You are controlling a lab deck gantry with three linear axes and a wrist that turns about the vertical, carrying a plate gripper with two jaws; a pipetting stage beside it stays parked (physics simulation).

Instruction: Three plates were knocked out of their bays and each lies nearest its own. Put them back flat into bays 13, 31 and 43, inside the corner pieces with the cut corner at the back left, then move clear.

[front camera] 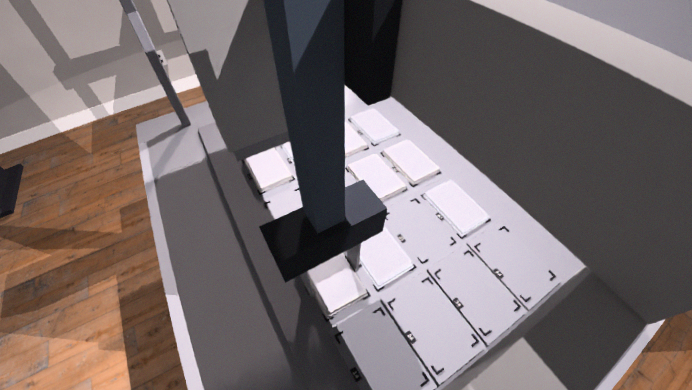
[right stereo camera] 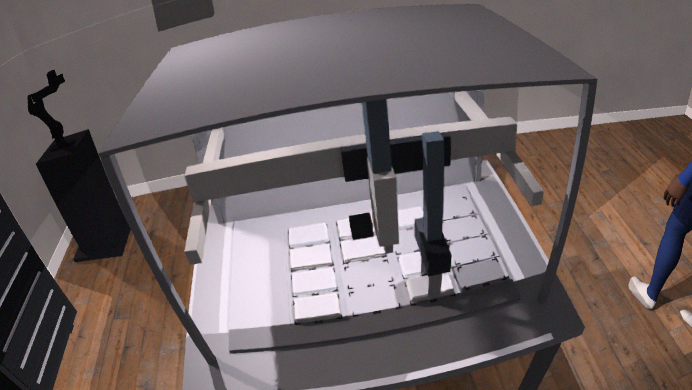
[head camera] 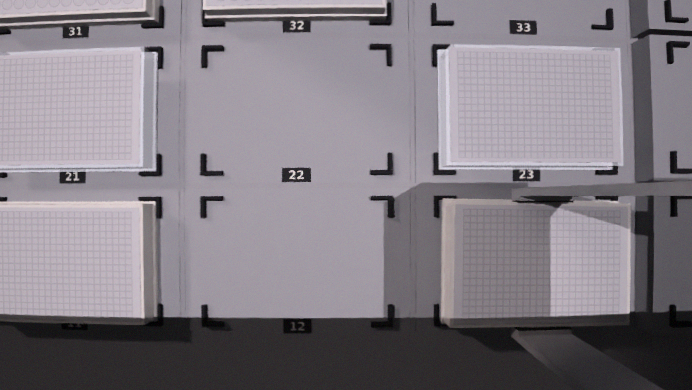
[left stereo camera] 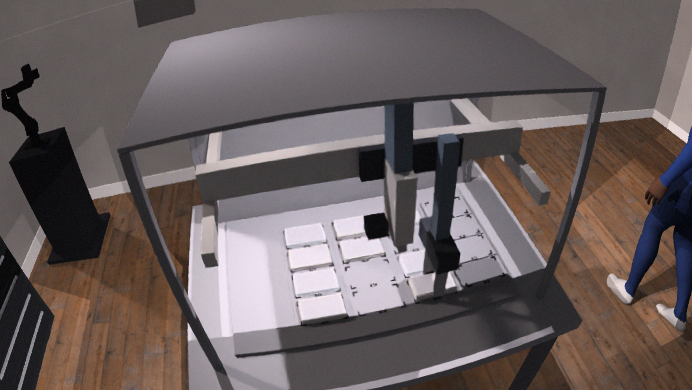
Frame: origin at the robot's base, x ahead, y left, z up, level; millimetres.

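Seen in the pictures: gripper, fingertip midpoint: (front camera: 330, 275) (right stereo camera: 430, 286) (head camera: 537, 262) (left stereo camera: 432, 284); robot's base, origin of the base link: (front camera: 243, 160) (right stereo camera: 296, 323) (left stereo camera: 302, 325).
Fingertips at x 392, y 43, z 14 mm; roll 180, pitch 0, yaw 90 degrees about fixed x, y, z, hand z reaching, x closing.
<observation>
Pixels of each thing's top centre, then the offset from my fingertips to it. "pt": a spot on its surface instead.
- bay 13, surface spot: (head camera: 540, 265) pt dx -2, dy +0, dz +7 mm
- bay 31, surface spot: (head camera: 75, 7) pt dx -317, dy +177, dz +1 mm
- bay 43, surface spot: (front camera: 457, 207) (right stereo camera: 409, 217) pt dx +7, dy +315, dz +1 mm
- bay 23, surface spot: (head camera: 532, 105) pt dx -3, dy +106, dz +1 mm
- bay 11, surface spot: (head camera: 70, 260) (left stereo camera: 325, 306) pt dx -318, dy +2, dz +1 mm
The plate of bay 13 (front camera: 340, 291) (head camera: 540, 265) (left stereo camera: 422, 287) (right stereo camera: 417, 289) is level and square with its corner pieces; I cannot tell whether it rests fully down or sits slightly above. My gripper (head camera: 542, 264) is shut on it, one jaw at the back edge and one at the front. The black gripper body hangs over the plate. The plate of bay 31 (front camera: 355, 141) (head camera: 75, 7) (left stereo camera: 310, 257) (right stereo camera: 311, 255) lies flat in its bay. The plate of bay 43 (front camera: 457, 207) (right stereo camera: 411, 218) lies flat in its bay and is hidden in the left stereo view. Its cut corner is too small to tell.
A plate in bay 23 (front camera: 387, 260) (head camera: 532, 105) lies directly behind bay 13. A plate in bay 11 (head camera: 70, 260) (left stereo camera: 321, 307) stands at the front left. The parked pipetting stage (left stereo camera: 402, 205) (right stereo camera: 385, 205) hangs left of and behind the gripper. Raised bay 14 lies to the right.
</observation>
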